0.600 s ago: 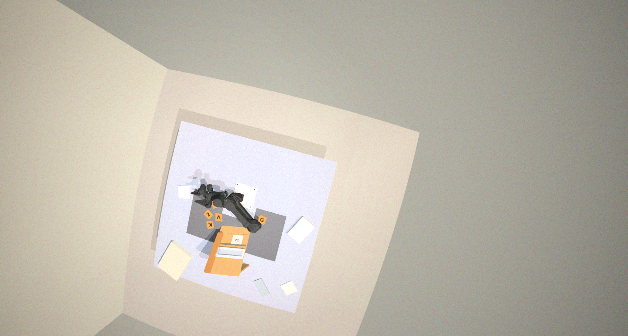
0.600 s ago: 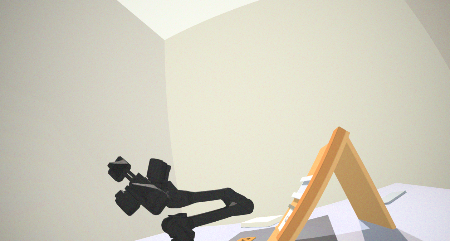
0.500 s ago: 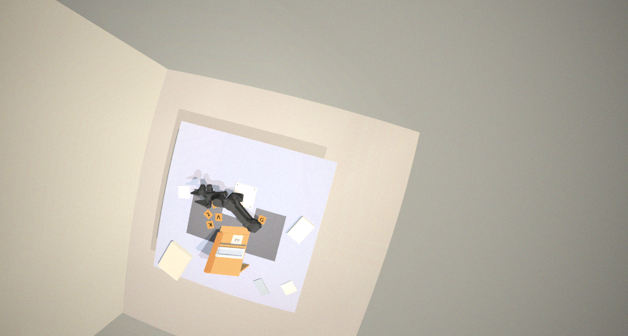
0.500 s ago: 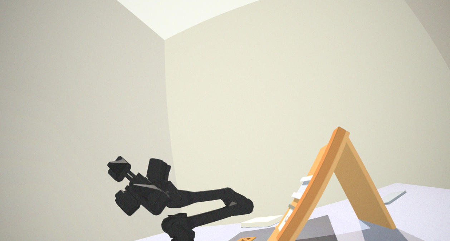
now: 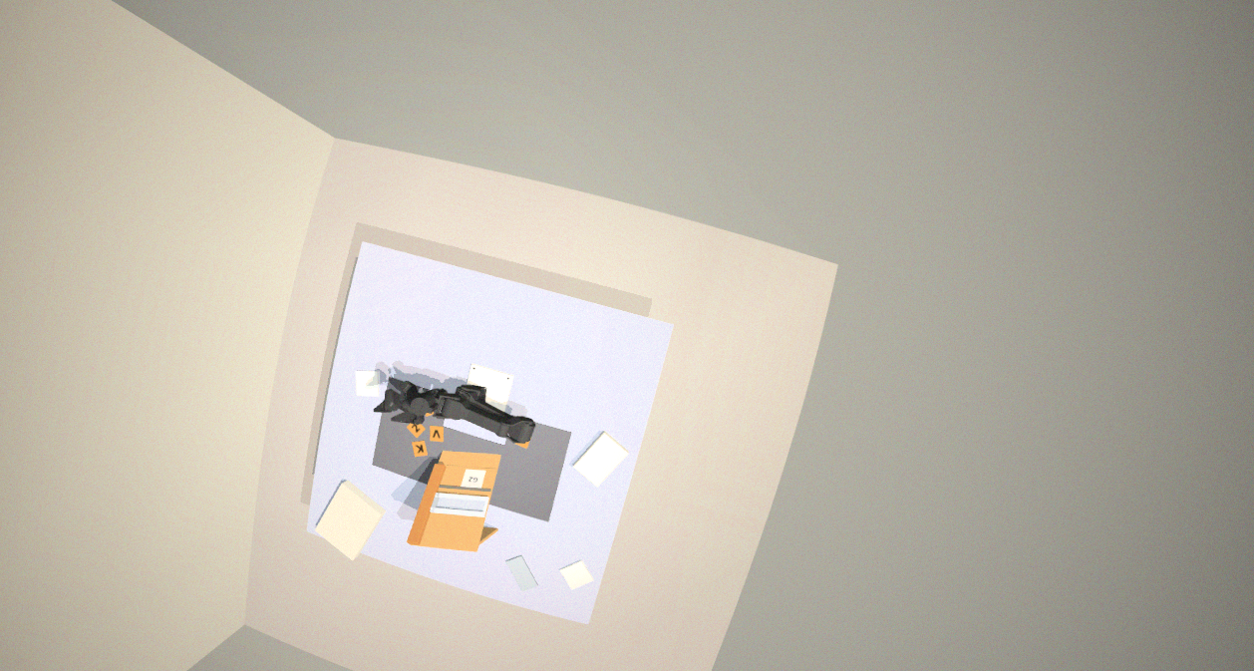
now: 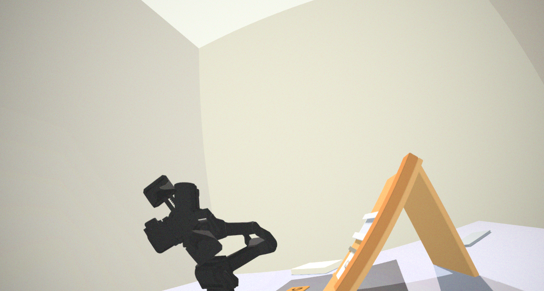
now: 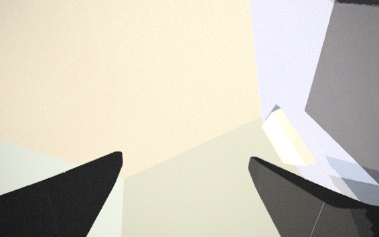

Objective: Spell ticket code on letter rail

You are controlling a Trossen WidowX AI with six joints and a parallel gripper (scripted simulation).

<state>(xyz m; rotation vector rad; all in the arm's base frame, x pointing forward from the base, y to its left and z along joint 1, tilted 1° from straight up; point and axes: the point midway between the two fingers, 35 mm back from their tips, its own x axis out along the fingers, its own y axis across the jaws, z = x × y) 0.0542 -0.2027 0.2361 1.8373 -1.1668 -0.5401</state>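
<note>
My gripper tip is now 24 cm short of the white ticket, 28 cm to the right of it and 17 cm above it. The rest, counted from my gripper tip: grey slab: 65 cm ahead, 49 cm to the left, 25 cm below; then grey mat: 13 cm ahead, 22 cm to the left, 25 cm below.
</note>
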